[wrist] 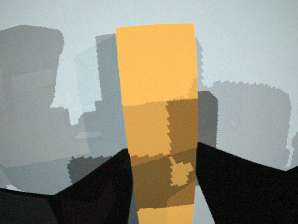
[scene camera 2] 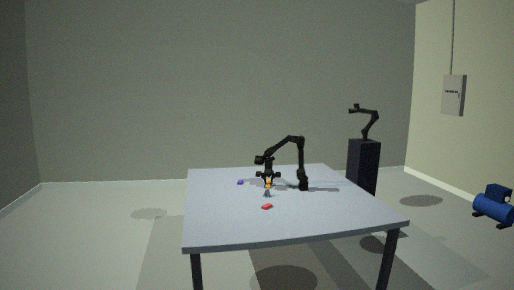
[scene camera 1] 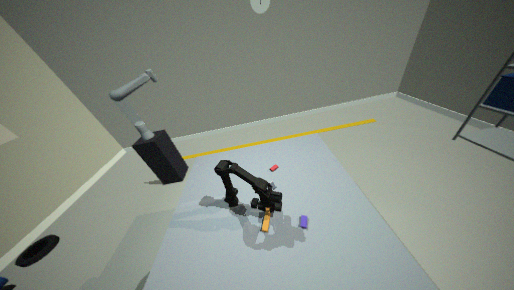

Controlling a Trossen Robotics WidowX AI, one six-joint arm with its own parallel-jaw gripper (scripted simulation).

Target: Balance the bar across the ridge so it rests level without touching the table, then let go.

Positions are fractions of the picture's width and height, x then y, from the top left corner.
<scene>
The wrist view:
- my gripper: 0.55,0.69
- orange bar: 0.53,0.29, held by my gripper
</scene>
